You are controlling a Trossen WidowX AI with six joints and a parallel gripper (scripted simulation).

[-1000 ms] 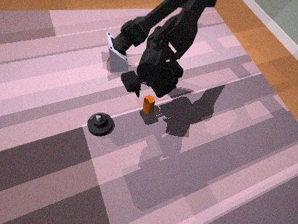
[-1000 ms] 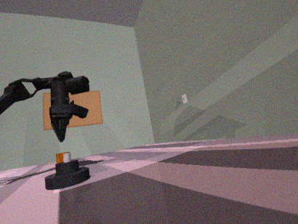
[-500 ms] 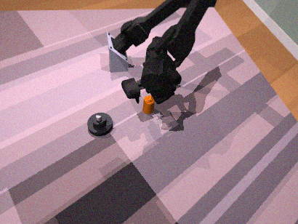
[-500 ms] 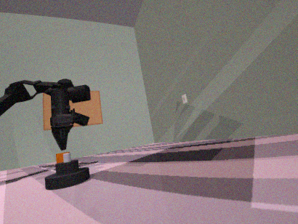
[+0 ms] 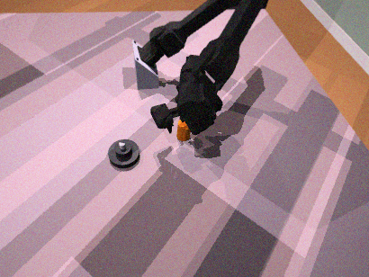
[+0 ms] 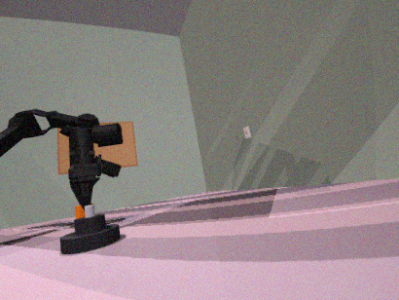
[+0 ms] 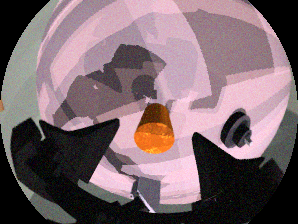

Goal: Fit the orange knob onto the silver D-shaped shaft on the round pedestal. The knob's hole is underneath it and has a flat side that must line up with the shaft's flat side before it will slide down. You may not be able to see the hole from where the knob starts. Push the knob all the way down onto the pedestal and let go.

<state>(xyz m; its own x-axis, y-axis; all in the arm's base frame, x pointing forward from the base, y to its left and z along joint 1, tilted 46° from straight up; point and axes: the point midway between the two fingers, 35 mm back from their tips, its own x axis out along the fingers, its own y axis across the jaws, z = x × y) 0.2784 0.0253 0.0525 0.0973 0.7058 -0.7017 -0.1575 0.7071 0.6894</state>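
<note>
The orange knob lies right at my gripper tip. The rest, counted from my gripper tip: pedestal with silver shaft 180 mm to the right, 30 mm ahead, 10 mm below.
</note>
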